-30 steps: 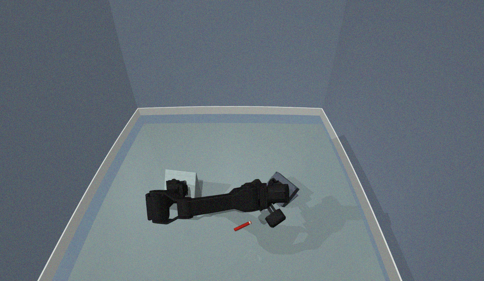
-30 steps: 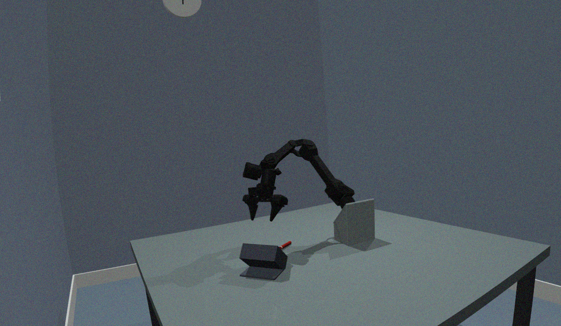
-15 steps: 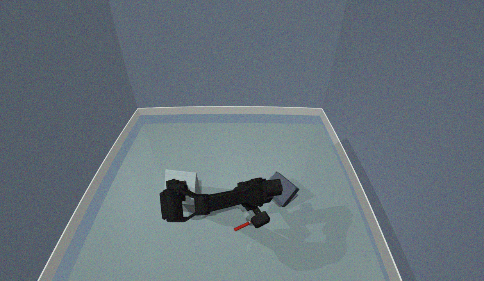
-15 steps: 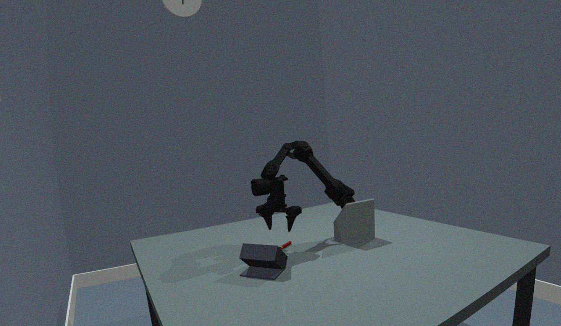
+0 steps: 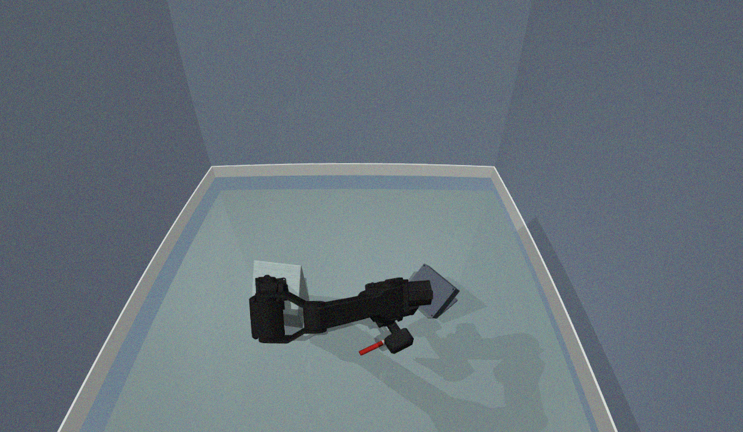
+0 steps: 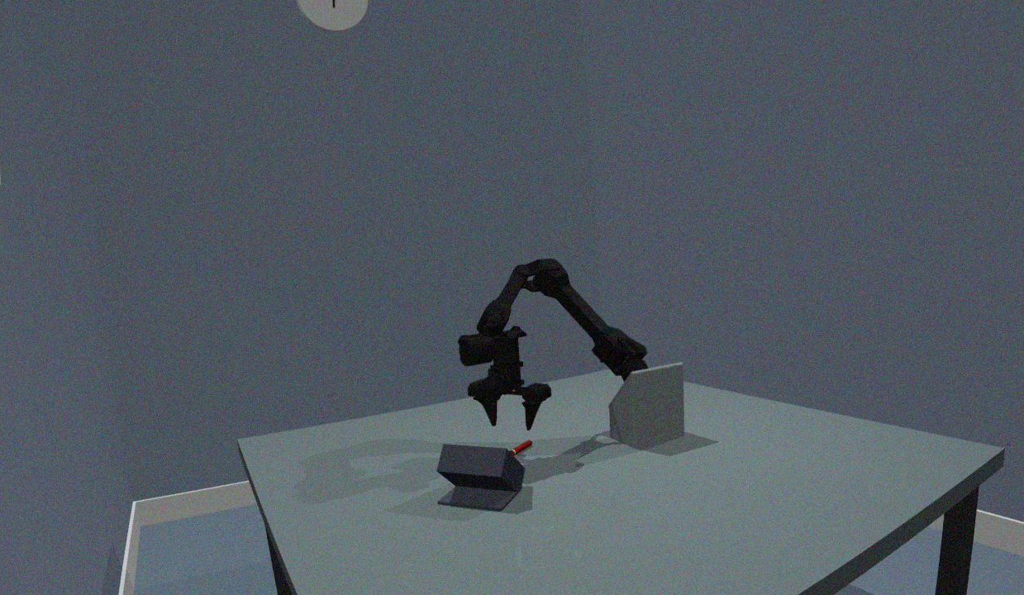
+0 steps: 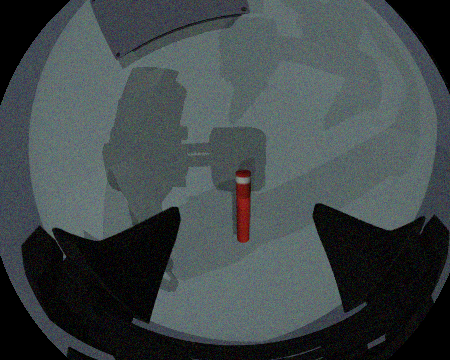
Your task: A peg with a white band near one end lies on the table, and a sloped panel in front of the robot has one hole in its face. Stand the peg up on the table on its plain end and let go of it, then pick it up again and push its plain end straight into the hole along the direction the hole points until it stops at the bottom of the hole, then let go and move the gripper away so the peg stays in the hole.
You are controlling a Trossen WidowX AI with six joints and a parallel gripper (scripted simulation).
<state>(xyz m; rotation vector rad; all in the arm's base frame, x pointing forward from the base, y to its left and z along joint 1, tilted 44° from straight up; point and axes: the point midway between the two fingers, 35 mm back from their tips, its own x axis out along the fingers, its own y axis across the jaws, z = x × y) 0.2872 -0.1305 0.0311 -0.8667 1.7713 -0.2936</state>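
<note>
Right now my gripper tip is 6 cm above the peg and 1 cm past it. Round my gripper tip: panel: 16 cm ahead, 15 cm to the left, 2 cm below.
</note>
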